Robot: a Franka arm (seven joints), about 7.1 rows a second.
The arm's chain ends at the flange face. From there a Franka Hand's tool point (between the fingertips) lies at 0.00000 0.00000 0.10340 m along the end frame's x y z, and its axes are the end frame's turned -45 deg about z.
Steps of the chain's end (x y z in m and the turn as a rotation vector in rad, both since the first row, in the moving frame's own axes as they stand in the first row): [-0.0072, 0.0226, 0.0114, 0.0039, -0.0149, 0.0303]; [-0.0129, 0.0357, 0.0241, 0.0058, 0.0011, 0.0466]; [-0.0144, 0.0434, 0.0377, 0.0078, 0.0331, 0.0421]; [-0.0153, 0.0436, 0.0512, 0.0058, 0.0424, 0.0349]
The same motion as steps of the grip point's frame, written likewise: [-0.0219, 0.0095, 0.0114, 0.0133, -0.0078, 0.0303]; [-0.0339, 0.0158, 0.0241, 0.0033, 0.0049, 0.0466]; [-0.0379, 0.0224, 0.0376, -0.0179, 0.0289, 0.0421]; [-0.0382, 0.0227, 0.0511, -0.0259, 0.0341, 0.0349]
